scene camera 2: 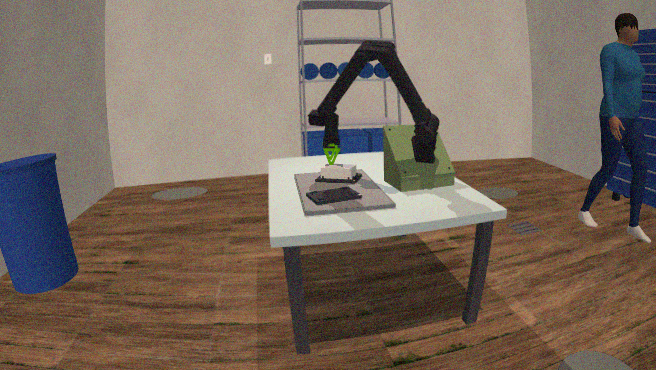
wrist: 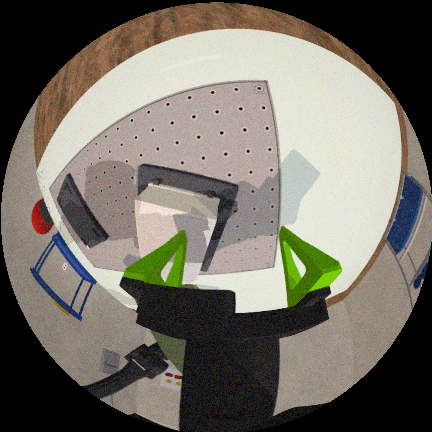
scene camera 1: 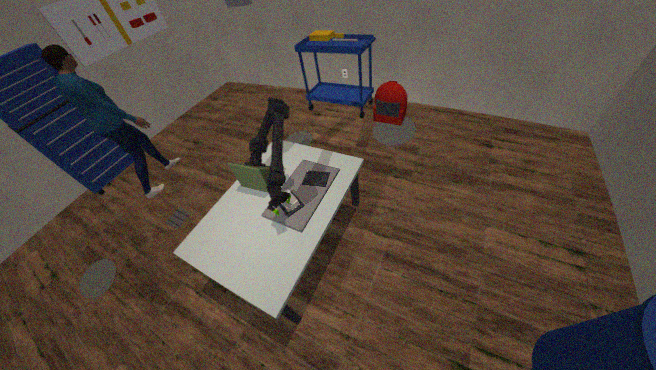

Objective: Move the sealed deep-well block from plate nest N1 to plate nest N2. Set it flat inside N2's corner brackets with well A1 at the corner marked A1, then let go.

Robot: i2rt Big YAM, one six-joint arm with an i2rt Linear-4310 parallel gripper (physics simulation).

Labels:
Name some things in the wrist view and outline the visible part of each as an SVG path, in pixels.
My gripper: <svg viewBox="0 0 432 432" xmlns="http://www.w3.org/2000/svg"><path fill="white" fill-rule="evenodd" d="M339 261L302 240L282 225L279 229L278 239L284 271L287 307L235 313L235 292L232 290L181 287L187 243L185 231L181 229L164 244L126 267L119 286L138 301L135 311L137 313L135 323L161 334L186 340L180 388L180 400L183 400L183 406L203 415L210 415L217 408L239 408L239 414L249 417L270 409L276 402L279 378L279 338L299 333L329 319L324 298L331 293L329 285L342 271ZM175 253L172 266L164 281L160 275L161 270ZM290 248L305 266L305 273L302 277L294 263Z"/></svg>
A white block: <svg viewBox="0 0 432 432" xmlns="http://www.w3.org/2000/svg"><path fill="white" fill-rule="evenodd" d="M176 251L161 270L161 276L167 277ZM149 182L148 186L134 199L140 258L164 244L181 229L184 229L187 243L182 282L195 284L216 222L219 198L210 198L206 194L164 184L155 185L152 184L153 182Z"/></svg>

